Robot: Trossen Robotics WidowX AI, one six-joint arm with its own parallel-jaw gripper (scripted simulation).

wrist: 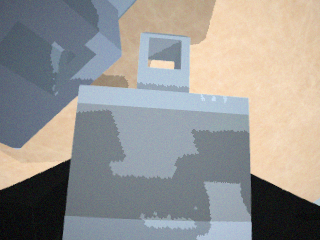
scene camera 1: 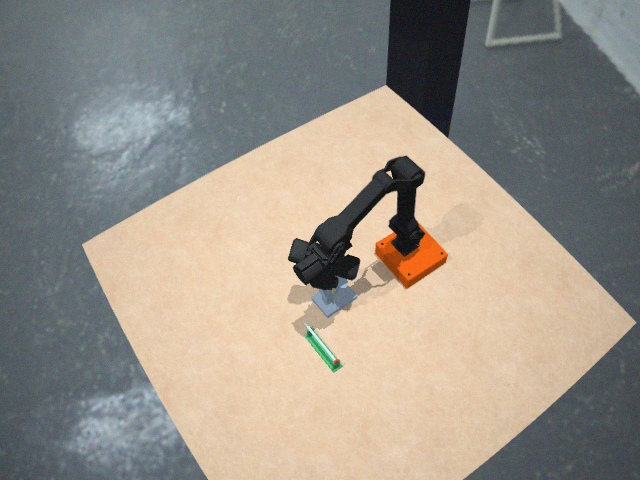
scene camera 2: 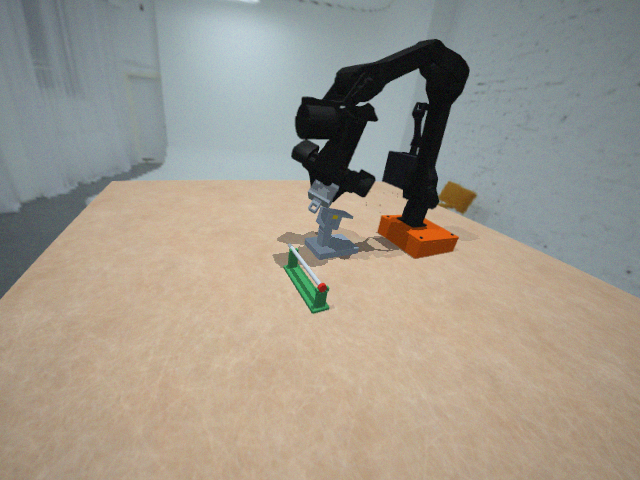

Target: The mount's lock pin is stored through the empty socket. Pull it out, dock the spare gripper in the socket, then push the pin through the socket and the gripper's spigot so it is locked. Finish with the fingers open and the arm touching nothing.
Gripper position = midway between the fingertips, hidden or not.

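Note:
In scene camera 2 you'd find my gripper (scene camera 2: 323,195), plus a mount (scene camera 2: 325,245) and a green rack (scene camera 2: 316,301). The wrist view has my gripper (wrist: 154,167) too, carrying a spare gripper (wrist: 157,155), and the mount (wrist: 54,54) is there as well. As for scene camera 1, it's got my gripper (scene camera 1: 318,264) and the mount (scene camera 1: 329,302).

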